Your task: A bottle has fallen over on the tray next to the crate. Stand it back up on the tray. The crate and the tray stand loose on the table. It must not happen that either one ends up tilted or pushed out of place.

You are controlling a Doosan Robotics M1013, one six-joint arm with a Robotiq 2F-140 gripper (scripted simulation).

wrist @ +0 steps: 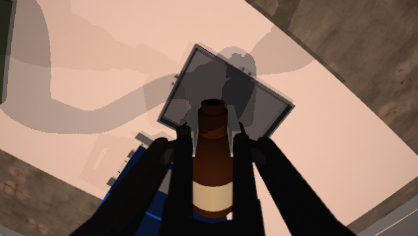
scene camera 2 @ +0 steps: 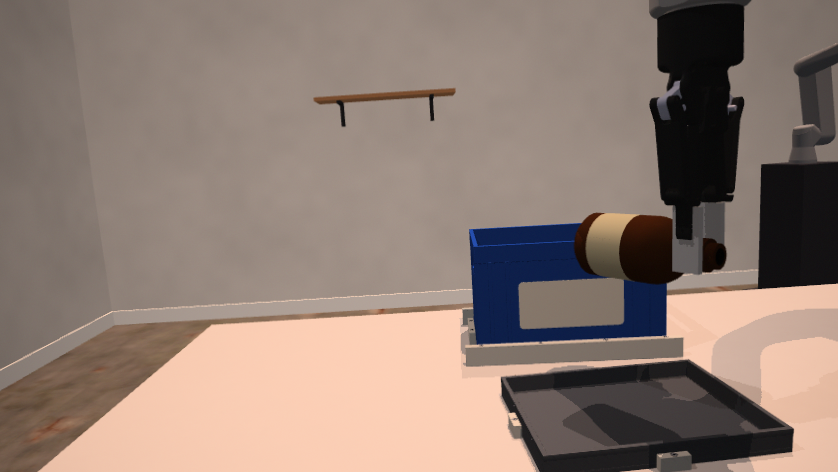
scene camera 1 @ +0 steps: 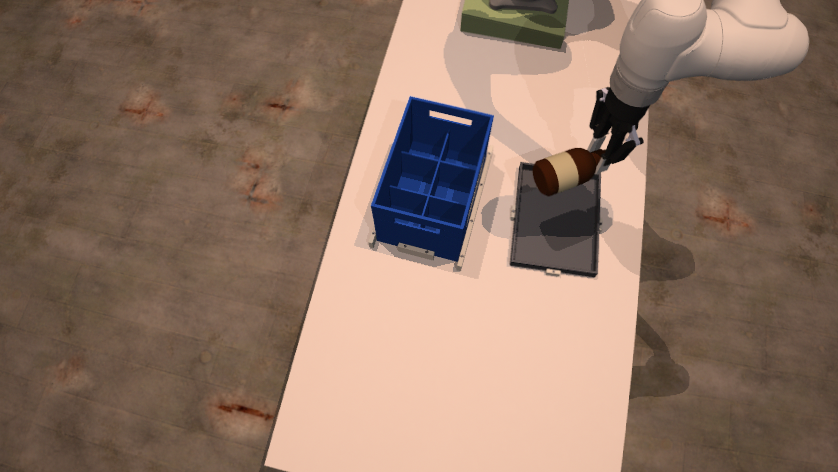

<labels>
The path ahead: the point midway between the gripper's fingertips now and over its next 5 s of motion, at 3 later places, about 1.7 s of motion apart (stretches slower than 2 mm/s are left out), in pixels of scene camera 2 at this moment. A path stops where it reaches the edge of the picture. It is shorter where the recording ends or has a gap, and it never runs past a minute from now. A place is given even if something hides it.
The gripper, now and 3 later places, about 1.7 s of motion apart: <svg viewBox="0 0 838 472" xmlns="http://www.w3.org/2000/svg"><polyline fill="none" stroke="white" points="698,268 696,262 693,259 691,257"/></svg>
</labels>
